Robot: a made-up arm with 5 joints. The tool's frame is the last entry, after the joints.
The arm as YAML. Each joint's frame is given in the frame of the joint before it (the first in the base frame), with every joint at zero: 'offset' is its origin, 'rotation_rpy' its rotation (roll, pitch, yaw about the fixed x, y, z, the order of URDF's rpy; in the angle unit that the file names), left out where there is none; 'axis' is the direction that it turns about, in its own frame. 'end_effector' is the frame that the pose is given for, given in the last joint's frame.
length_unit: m
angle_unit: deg
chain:
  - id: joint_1
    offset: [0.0, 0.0, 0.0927]
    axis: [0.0, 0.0, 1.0]
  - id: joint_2
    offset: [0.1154, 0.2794, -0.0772]
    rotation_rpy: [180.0, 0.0, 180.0]
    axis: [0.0, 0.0, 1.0]
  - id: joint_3
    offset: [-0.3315, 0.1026, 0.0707]
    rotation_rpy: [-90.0, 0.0, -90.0]
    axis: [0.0, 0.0, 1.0]
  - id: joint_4
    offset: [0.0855, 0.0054, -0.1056]
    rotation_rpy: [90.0, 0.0, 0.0]
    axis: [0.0, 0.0, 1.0]
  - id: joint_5
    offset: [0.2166, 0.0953, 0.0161]
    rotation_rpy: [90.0, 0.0, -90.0]
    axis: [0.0, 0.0, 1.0]
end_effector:
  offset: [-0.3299, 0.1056, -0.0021]
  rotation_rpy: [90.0, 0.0, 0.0]
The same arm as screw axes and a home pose.
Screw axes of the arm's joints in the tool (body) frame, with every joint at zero. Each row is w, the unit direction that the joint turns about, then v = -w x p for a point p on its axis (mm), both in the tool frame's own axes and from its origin. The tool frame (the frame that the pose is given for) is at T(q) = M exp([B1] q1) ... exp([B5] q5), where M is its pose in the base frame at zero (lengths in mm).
B1: w 0 0 1 v -77.8 127.3 0
B2: w 0 0 -1 v -201.6 -11.9 0
B3: w -1 0 0 v 0 -116.3 304.2
B4: w 0 0 -1 v -218.7 425.2 0
B5: w 0 1 0 v -105.6 0 329.9
M: xyz 127.3 77.8 -171.5 (mm) quaternion w x y z 1 0 0 0

